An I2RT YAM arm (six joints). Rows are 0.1 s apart.
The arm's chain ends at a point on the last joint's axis. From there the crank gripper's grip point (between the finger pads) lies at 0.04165 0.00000 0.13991 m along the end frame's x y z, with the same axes.
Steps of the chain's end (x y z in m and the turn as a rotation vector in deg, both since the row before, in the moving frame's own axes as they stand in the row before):
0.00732 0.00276 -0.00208 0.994 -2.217 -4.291
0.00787 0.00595 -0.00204 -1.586 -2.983 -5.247
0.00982 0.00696 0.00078 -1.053 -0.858 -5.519
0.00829 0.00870 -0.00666 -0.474 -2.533 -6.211
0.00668 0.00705 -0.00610 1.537 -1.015 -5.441
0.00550 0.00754 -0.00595 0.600 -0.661 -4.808
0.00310 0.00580 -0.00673 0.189 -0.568 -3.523
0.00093 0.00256 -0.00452 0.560 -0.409 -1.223
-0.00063 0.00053 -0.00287 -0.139 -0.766 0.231
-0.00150 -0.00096 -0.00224 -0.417 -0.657 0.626
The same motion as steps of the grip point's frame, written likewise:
0.00167 -0.00259 -0.00062 0.994 -2.217 -4.291
0.00055 0.00637 -0.00007 -1.586 -2.983 -5.247
0.00765 0.00563 0.00140 -1.053 -0.858 -5.519
0.00190 0.00569 -0.00495 -0.474 -2.533 -6.211
0.00383 -0.00054 -0.00549 1.537 -1.015 -5.441
0.00368 0.00265 -0.00551 0.600 -0.661 -4.808
0.00162 0.00282 -0.00633 0.189 -0.568 -3.523
-0.00009 0.00031 -0.00424 0.560 -0.409 -1.223
-0.00251 0.00103 -0.00233 -0.139 -0.766 0.231
-0.00312 0.00051 -0.00178 -0.417 -0.657 0.626

